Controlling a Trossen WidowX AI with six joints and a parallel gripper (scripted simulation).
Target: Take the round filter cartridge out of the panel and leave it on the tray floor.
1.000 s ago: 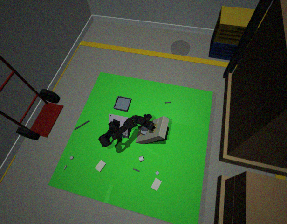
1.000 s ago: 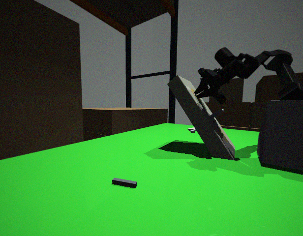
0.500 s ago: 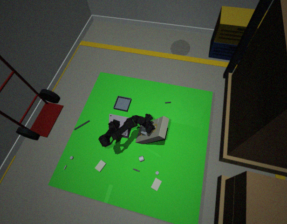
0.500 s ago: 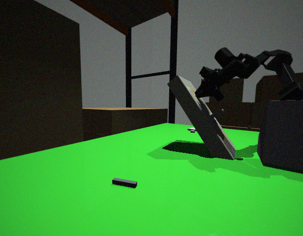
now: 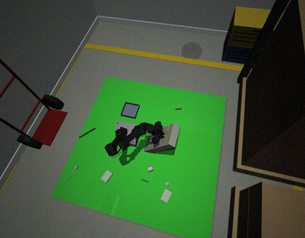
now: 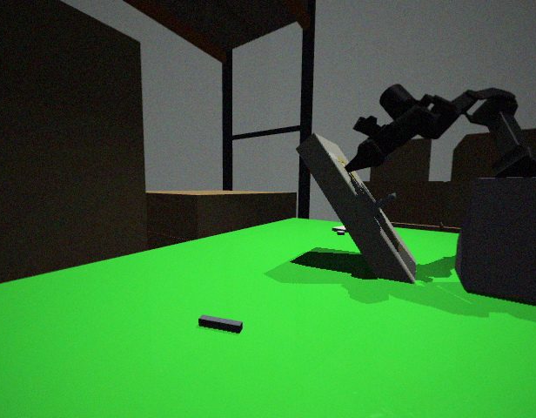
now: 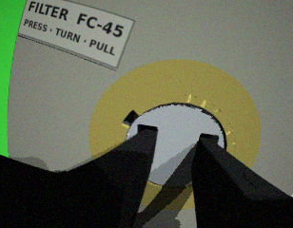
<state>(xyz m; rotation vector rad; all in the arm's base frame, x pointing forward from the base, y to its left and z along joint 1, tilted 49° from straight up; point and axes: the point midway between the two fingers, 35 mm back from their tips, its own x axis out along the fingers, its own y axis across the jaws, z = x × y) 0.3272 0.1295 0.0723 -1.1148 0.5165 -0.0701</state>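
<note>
Right now my gripper tip is 90 mm past the grey ledge, 90 mm above it and 10 mm to the left of it. From my gripper tip the other things lie so: square tray: 450 mm behind, 240 mm to the left, 220 mm below; grey service panel: 80 mm below, 40 mm behind; white round filter cartridge: 10 mm below, 10 mm ahead.
</note>
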